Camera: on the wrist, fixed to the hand. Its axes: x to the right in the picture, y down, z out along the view.
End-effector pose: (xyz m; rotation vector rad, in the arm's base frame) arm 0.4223 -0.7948 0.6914 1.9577 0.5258 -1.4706
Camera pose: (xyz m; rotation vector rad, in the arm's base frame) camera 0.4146 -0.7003 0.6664 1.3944 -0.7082 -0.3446
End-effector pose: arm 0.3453 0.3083 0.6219 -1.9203 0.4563 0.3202
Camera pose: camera 0.3968 0.2819 0.7011 -1.3888 1.9145 1.3969
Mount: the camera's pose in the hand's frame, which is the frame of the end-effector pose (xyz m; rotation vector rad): 0.0165 -0.0795 -0.0550 -0.2517 -0.0097 1.5566
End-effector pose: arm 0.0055 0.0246 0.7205 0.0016 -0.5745 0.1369
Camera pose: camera 0.0593 -0.0499 0.6862 -0.7011 -0.4861 1.5720
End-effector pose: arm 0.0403 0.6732 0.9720 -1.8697 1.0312 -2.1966
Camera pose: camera 0.0148 0.7507 1.0265 -0.4968 1.8326 -1.0749
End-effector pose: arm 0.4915 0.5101 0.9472 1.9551 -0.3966 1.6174
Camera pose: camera 0.4957 0.6080 0.9506 -1.1017 1.9781 -1.7431
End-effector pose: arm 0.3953 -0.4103 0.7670 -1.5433 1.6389 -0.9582
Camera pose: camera 0.3861 -0.4255 0.8634 -0.0431 2.2406 0.1313
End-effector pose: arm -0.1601 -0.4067 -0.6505 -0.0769 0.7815 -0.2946
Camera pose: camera -0.2062 -0.4853 -0.6867 0.2966 0.6705 1.2755
